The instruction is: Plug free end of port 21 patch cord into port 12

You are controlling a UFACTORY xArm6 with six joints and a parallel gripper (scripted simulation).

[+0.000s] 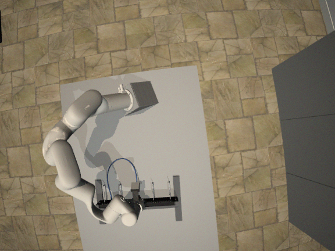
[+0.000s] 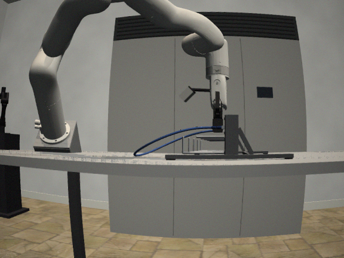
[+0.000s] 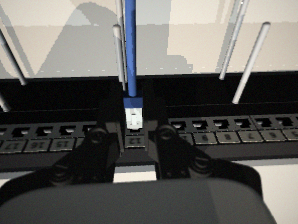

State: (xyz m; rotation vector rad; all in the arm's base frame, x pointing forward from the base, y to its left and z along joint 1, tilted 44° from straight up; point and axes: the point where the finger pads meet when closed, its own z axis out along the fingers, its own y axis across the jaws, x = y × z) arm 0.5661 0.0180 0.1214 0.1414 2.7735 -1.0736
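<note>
Right now the plug is 2 cm ahead of my hand and 1 cm below it.
</note>
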